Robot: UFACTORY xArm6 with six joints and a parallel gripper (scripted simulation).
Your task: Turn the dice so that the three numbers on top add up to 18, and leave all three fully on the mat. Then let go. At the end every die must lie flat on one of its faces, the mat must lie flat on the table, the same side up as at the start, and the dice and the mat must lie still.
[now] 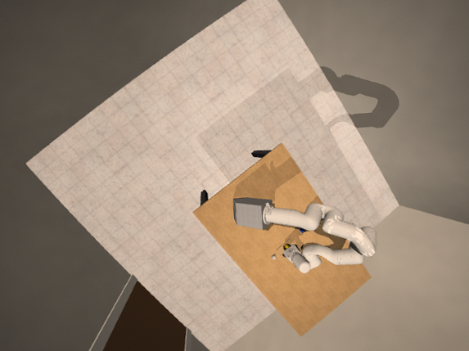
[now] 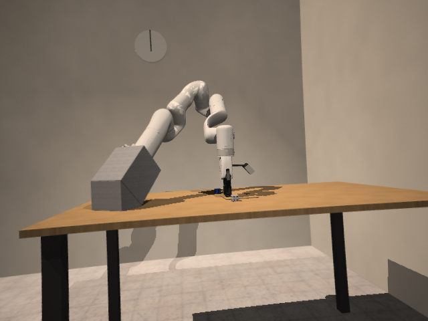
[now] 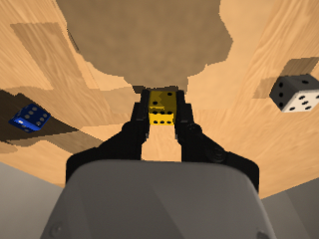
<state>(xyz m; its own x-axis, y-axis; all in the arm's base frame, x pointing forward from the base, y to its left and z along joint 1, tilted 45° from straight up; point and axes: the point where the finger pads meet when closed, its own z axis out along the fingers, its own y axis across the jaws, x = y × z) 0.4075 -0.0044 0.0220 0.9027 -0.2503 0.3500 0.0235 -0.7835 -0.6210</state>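
Right now the yellow die is 1 cm below my hand. Also, from my hand: white die: 2 cm ahead, 12 cm to the right, 2 cm below; blue die: 4 cm behind, 17 cm to the left, 2 cm below; tan mat: 5 cm ahead, 3 cm below.
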